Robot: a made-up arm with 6 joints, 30 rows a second.
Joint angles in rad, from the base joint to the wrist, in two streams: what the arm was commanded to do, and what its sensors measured. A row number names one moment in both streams.
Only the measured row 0 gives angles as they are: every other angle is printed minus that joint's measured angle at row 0.
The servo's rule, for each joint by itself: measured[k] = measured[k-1] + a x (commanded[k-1-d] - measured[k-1]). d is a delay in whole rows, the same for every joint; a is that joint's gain. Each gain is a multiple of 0.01, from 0.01 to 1. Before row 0 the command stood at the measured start. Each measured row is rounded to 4 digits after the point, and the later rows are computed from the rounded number. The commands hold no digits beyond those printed.
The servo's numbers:
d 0
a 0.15 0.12 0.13 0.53 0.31 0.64
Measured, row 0:
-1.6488 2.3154 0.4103 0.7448 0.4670 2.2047
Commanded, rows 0 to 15:
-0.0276 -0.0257 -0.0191 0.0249 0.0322 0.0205
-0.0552 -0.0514 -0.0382 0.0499 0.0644 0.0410
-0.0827 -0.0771 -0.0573 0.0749 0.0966 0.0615
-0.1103 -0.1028 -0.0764 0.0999 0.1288 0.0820
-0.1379 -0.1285 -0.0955 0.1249 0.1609 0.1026
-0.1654 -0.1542 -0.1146 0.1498 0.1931 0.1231
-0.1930 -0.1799 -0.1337 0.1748 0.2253 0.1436
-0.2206 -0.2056 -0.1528 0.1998 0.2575 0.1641
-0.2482 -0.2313 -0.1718 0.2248 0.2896 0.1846
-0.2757 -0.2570 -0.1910 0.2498 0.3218 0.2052
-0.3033 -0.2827 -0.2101 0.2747 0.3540 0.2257
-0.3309 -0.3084 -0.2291 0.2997 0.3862 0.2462
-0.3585 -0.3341 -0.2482 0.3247 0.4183 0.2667
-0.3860 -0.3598 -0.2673 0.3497 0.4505 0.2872
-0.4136 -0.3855 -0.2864 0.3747 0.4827 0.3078
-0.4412 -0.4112 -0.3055 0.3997 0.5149 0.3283
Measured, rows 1 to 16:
-0.0041 -0.0031 -0.0025 0.0132 0.0100 0.0131
-0.0118 -0.0089 -0.0071 0.0327 0.0269 0.0310
-0.0224 -0.0171 -0.0136 0.0551 0.0485 0.0505
-0.0356 -0.0274 -0.0218 0.0788 0.0734 0.0707
-0.0509 -0.0395 -0.0314 0.1032 0.1005 0.0911
-0.0681 -0.0533 -0.0422 0.1279 0.1292 0.1116
-0.0868 -0.0685 -0.0541 0.1528 0.1590 0.1321
-0.1069 -0.0850 -0.0669 0.1777 0.1895 0.1526
-0.1281 -0.1026 -0.0805 0.2027 0.2205 0.1731
-0.1502 -0.1211 -0.0949 0.2277 0.2519 0.1936
-0.1732 -0.1405 -0.1099 0.2526 0.2836 0.2141
-0.1969 -0.1606 -0.1254 0.2776 0.3154 0.2346
-0.2211 -0.1814 -0.1414 0.3026 0.3473 0.2551
-0.2458 -0.2028 -0.1578 0.3276 0.3793 0.2756
-0.2710 -0.2247 -0.1745 0.3526 0.4114 0.2962
-0.2965 -0.2471 -0.1915 0.3776 0.4435 0.3167

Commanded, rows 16 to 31:
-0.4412 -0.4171 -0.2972 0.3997 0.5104 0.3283
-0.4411 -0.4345 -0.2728 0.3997 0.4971 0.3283
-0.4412 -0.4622 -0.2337 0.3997 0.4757 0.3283
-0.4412 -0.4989 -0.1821 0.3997 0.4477 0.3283
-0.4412 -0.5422 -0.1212 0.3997 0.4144 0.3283
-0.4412 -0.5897 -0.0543 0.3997 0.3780 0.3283
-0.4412 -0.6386 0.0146 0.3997 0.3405 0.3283
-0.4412 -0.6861 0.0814 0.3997 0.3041 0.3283
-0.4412 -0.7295 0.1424 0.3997 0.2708 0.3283
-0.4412 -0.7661 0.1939 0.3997 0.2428 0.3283
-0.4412 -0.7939 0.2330 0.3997 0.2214 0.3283
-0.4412 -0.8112 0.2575 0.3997 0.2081 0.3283
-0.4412 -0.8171 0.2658 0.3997 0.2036 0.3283
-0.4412 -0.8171 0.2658 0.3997 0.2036 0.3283
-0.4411 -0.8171 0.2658 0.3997 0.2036 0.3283
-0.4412 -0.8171 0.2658 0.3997 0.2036 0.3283
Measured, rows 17 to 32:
-0.3182 -0.2675 -0.2052 0.3893 0.4642 0.3241
-0.3366 -0.2875 -0.2140 0.3948 0.4744 0.3268
-0.3523 -0.3085 -0.2166 0.3974 0.4748 0.3278
-0.3656 -0.3313 -0.2121 0.3986 0.4664 0.3281
-0.3769 -0.3566 -0.2003 0.3992 0.4503 0.3282
-0.3865 -0.3846 -0.1813 0.3995 0.4279 0.3283
-0.3947 -0.4151 -0.1558 0.3996 0.4008 0.3283
-0.4017 -0.4476 -0.1250 0.3997 0.3708 0.3283
-0.4076 -0.4814 -0.0902 0.3997 0.3398 0.3283
-0.4126 -0.5156 -0.0533 0.3997 0.3097 0.3283
-0.4169 -0.5490 -0.0161 0.3997 0.2823 0.3283
-0.4205 -0.5805 0.0195 0.3997 0.2593 0.3283
-0.4236 -0.6089 0.0515 0.3997 0.2420 0.3283
-0.4262 -0.6339 0.0794 0.3997 0.2301 0.3283
-0.4284 -0.6559 0.1036 0.3997 0.2219 0.3283
-0.4303 -0.6752 0.1247 0.3997 0.2162 0.3283

